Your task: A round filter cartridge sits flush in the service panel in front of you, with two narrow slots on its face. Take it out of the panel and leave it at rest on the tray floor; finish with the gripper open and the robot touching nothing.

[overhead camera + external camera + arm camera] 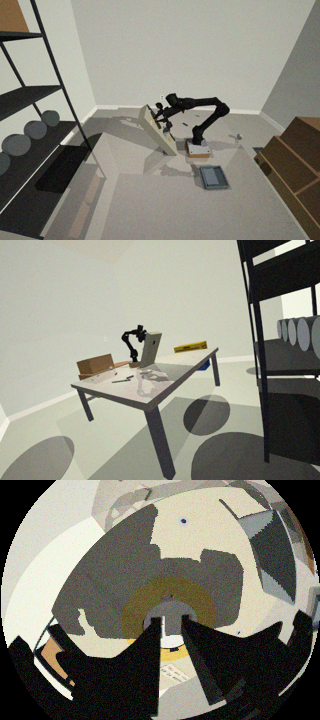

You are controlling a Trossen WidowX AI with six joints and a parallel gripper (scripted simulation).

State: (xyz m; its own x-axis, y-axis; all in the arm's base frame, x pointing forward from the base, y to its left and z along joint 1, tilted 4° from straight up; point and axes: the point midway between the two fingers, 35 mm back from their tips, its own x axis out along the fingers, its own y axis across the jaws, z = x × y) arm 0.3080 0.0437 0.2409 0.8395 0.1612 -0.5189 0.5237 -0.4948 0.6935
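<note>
Right now my gripper tip is 1 cm short of the round filter cartridge and 1 cm above it. Round my gripper tip: beige service panel: 4 cm behind, 1 cm to the right, 8 cm below; grey tray: 45 cm behind, 21 cm to the left, 25 cm below.
</note>
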